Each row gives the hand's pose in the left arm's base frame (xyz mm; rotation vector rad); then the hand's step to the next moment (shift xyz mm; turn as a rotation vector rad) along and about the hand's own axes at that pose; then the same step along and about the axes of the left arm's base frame.
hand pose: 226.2 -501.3 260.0 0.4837 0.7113 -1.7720
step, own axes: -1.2 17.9 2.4 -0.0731 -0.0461 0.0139
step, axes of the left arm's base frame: 17.5 -4.5 -1.5 -0.0213 0.0517 0.0673
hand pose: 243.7 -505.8 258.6 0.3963 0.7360 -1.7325
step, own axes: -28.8 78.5 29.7 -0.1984 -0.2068 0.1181
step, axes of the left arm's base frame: 86.2 -9.9 18.5 -0.1266 0.0998 0.2648
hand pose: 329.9 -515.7 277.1 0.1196 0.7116 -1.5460
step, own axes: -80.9 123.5 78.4 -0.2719 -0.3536 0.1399
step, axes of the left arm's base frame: 152.2 38.6 57.4 -0.2463 0.1433 0.3706
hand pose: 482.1 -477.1 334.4 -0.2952 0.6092 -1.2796
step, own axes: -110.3 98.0 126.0 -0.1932 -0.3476 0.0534
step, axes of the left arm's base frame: 133.6 116.7 78.6 -0.2788 0.0807 0.2771
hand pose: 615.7 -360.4 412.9 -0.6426 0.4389 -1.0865
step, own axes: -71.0 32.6 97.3 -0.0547 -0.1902 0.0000
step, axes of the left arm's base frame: 53.0 100.6 51.4 -0.1498 -0.0100 0.1290
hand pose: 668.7 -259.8 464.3 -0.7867 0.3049 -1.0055
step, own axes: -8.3 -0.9 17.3 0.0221 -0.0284 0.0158
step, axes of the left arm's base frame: 4.9 14.5 11.6 0.0024 -0.0200 0.0338
